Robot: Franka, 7 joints.
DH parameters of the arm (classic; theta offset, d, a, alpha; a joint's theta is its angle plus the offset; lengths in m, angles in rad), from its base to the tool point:
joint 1: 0 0.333 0 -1.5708
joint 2: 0 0 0 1.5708
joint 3: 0 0.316 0.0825 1.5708
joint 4: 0 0 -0.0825 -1.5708
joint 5: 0 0.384 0 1.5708
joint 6: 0 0 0.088 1.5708
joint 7: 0 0.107 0 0
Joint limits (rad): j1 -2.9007..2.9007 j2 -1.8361..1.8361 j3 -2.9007..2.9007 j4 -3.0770..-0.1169 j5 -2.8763..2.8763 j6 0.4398..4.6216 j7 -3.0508..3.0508
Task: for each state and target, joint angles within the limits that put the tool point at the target. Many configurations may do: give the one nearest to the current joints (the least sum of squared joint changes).
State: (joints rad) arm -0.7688 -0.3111 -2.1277 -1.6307 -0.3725 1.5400 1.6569
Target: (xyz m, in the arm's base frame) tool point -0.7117 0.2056 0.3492
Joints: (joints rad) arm -0.7930 -0.8453 -2.3677 -1.2397 -0.4431 1.8921 1.6569
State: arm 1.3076 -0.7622 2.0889 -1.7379 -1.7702 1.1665 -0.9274
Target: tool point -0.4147 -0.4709 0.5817
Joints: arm 1.7048 -0.6614 2.1835 -1.5299 -1.8210 1.0645 -0.9274
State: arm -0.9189 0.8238 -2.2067 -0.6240 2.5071 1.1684 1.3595
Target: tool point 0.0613 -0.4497 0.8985
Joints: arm -1.0107 0.6748 -2.2420 -0.6875 2.3807 0.6291 1.3595
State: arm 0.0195 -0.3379 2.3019 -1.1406 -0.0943 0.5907 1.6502
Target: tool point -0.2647 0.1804 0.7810
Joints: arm 0.1278 0.2543 2.5900 -1.2641 -0.0047 0.4398 1.6502
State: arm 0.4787 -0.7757 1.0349 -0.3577 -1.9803 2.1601 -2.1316
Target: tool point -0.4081 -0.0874 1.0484
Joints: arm 0.3505 -0.6828 1.0672 -0.2879 -1.8968 1.7332 -2.1316
